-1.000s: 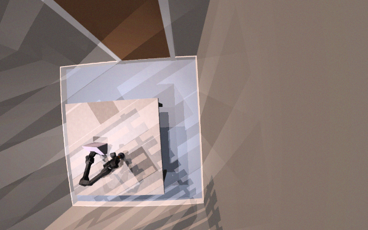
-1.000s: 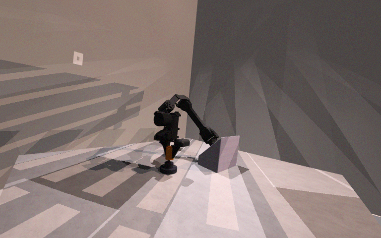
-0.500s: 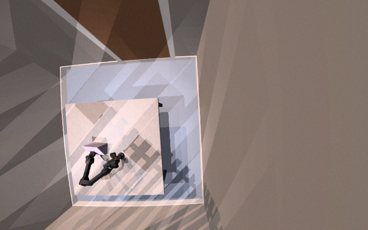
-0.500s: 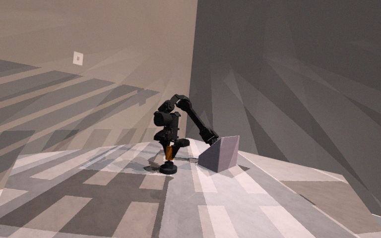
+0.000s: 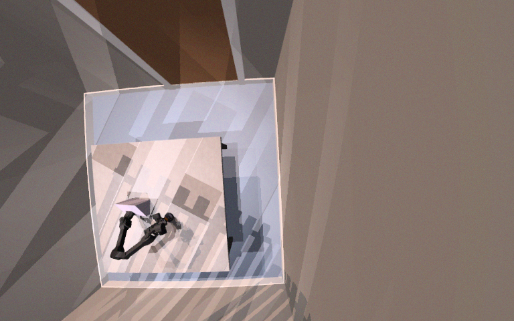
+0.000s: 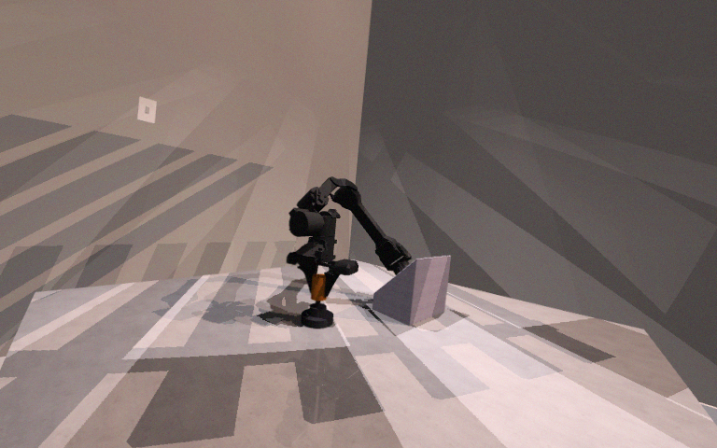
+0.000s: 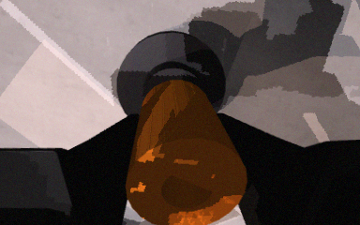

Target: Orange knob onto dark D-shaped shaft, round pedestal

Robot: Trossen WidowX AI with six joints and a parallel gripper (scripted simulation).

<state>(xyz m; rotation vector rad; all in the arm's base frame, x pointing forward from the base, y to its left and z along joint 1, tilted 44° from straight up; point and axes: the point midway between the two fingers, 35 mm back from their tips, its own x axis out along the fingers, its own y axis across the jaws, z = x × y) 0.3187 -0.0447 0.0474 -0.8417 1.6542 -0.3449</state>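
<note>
Now: the orange knob 20 mm above my gripper tip. Round my gripper tip: dark round pedestal: 40 mm below.
</note>
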